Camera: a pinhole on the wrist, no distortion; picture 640 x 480 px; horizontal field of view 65.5 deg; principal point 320.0 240.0 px. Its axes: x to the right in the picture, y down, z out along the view. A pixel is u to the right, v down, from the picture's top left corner.
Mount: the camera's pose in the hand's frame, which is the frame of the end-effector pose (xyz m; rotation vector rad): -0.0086 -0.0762 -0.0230 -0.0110 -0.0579 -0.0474
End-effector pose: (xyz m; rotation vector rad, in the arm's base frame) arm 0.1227 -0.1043 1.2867 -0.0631 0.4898 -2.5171
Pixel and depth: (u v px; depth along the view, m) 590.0 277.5 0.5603
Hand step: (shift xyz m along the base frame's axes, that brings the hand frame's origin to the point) -0.1610 -0.2950 0.5149
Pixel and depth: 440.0 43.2 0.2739
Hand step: -0.0894 0.0378 0.3016
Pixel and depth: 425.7 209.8 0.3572
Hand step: -0.0389 -0.0619 0.3472
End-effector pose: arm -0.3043 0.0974 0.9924 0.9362 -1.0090 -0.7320
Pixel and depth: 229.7 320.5 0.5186
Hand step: -0.4979 -0.0292 0.0815
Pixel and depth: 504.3 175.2 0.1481
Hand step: -0.1134 -0.1107 -0.0437
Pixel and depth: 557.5 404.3 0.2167
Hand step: -0.1530 -0.1355 0.0709
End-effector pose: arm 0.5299 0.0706 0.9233 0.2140 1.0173 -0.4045
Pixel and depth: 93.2 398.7 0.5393
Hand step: 0.3105 -0.0125 0.4923
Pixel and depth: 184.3 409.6 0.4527
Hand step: 0.2964 -0.0351 0.3437
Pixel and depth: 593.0 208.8 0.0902
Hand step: 0.0356 -0.1083 0.0067
